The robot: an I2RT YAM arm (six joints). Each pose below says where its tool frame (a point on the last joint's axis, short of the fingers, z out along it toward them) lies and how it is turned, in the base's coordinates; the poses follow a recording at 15 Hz.
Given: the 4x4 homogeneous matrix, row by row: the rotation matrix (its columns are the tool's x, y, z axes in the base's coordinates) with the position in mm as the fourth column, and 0 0 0 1 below. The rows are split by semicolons.
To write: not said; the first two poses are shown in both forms.
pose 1, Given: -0.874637 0.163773 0.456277 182.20; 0.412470 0.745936 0.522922 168.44; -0.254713 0.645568 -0.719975 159.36; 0 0 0 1
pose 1, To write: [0.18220 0.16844 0.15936 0.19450 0.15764 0.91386 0.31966]
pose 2, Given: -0.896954 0.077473 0.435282 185.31; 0.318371 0.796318 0.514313 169.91; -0.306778 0.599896 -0.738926 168.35; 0 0 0 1
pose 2, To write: [0.18531 0.16991 0.16835 0.20027 0.10683 0.92631 0.30071]
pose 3, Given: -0.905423 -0.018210 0.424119 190.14; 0.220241 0.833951 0.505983 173.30; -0.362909 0.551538 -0.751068 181.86; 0 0 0 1
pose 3, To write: [0.19014 0.17330 0.18186 0.21063 0.05407 0.93414 0.28302]
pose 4, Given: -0.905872 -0.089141 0.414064 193.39; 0.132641 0.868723 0.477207 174.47; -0.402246 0.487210 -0.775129 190.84; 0 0 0 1
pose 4, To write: [0.19339 0.17447 0.19084 0.21663 0.01154 0.94204 0.25594]
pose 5, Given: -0.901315 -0.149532 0.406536 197.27; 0.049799 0.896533 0.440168 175.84; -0.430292 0.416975 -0.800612 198.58; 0 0 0 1
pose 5, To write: [0.19727 0.17584 0.19858 0.22057 -0.02629 0.94848 0.22593]
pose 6, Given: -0.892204 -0.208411 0.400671 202.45; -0.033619 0.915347 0.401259 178.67; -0.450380 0.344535 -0.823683 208.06; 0 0 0 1
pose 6, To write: [0.20245 0.17867 0.20806 0.22331 -0.06351 0.95279 0.19569]
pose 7, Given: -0.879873 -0.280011 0.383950 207.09; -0.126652 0.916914 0.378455 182.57; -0.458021 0.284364 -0.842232 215.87; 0 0 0 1
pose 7, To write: [0.20709 0.18257 0.21587 0.22069 -0.10659 0.95381 0.17373]
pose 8, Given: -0.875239 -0.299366 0.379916 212.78; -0.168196 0.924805 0.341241 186.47; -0.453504 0.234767 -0.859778 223.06; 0 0 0 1
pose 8, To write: [0.21278 0.18647 0.22306 0.21782 -0.12220 0.95653 0.15055]
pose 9, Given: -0.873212 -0.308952 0.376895 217.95; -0.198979 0.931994 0.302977 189.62; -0.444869 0.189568 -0.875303 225.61; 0 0 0 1
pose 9, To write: [0.21795 0.18962 0.22561 0.21417 -0.13238 0.95923 0.12837]
